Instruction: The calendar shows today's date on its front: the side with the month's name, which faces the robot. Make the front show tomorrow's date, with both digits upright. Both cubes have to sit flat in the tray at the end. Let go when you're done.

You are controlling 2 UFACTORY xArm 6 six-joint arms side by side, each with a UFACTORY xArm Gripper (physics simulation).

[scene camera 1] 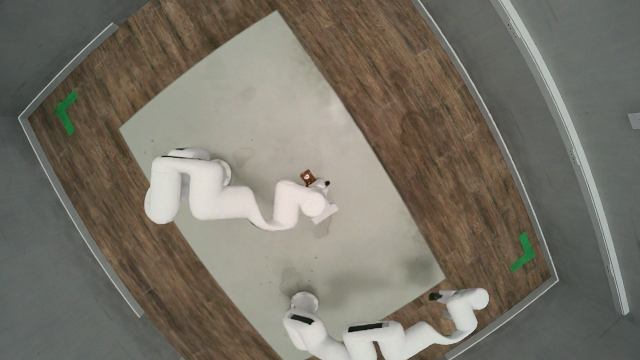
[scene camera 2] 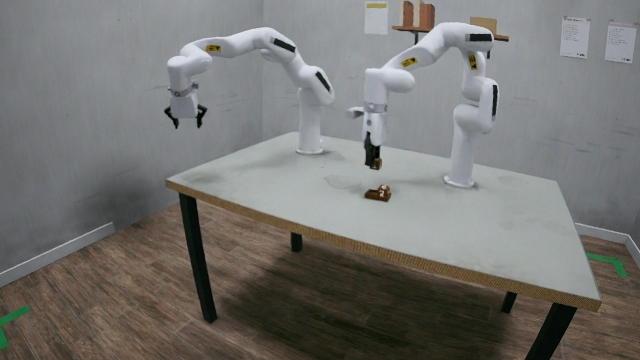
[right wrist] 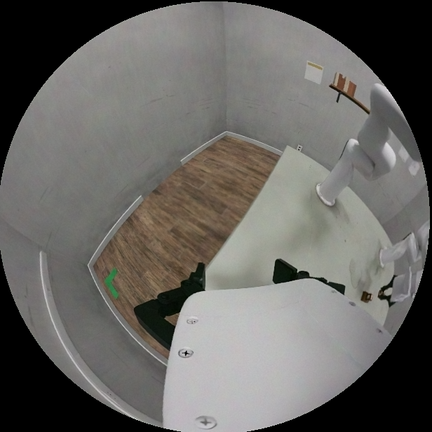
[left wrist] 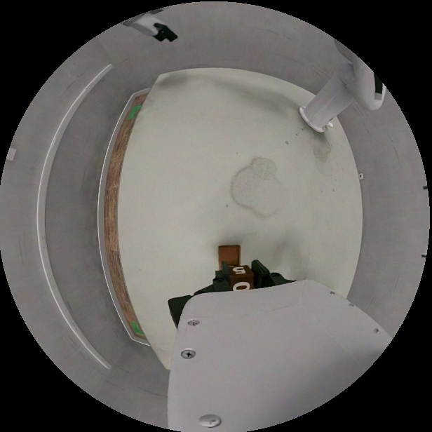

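Where they show: left gripper, between the fingertips: (scene camera 2: 372, 164); right gripper, between the fingertips: (scene camera 1: 439, 299) (scene camera 2: 188, 126); left arm's base, origin of its link: (scene camera 2: 458, 182); right arm's base, origin of its link: (scene camera 1: 304, 303) (scene camera 2: 309, 150).
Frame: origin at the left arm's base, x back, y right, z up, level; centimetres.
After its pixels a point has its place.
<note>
My left gripper (scene camera 1: 318, 184) {x -34.1, y 23.2, z 11.1 cm} (scene camera 2: 372, 163) {x -34.1, y 23.2, z 11.1 cm} (left wrist: 238, 271) is shut on a brown cube (scene camera 2: 377, 164) {x -35.3, y 20.7, z 11.9 cm} (left wrist: 245, 274) and holds it above the tray. White 5 and 0 marks show at this cube in the left wrist view. The brown tray (scene camera 2: 372, 196) {x -36.0, y 21.2, z 1.1 cm} (left wrist: 229, 253) stands on the table with one slot bare. The other cube (scene camera 1: 306, 176) {x -33.5, y 18.4, z 4.2 cm} (scene camera 2: 383, 192) {x -34.9, y 17.9, z 3.0 cm} sits in the tray's other slot, with a 2 facing scene camera 2; the held cube and gripper hide it in the left wrist view. The month's name does not show. My right gripper (scene camera 2: 188, 125) {x -58.7, y 87.7, z 19.6 cm} (right wrist: 240, 272) is open and empty, high beyond the table's edge.
The grey-green table (scene camera 1: 260, 90) {x -32.9, y -22.0, z 0.0 cm} (scene camera 2: 450, 220) {x -35.4, y -5.9, z 0.0 cm} carries both arm bases. The right arm's base (scene camera 2: 310, 150) {x -8.1, y 66.8, z 1.6 cm} (left wrist: 314, 120) stands well away from the tray. A wall shelf (scene camera 2: 400, 28) with boxes is behind the arms.
</note>
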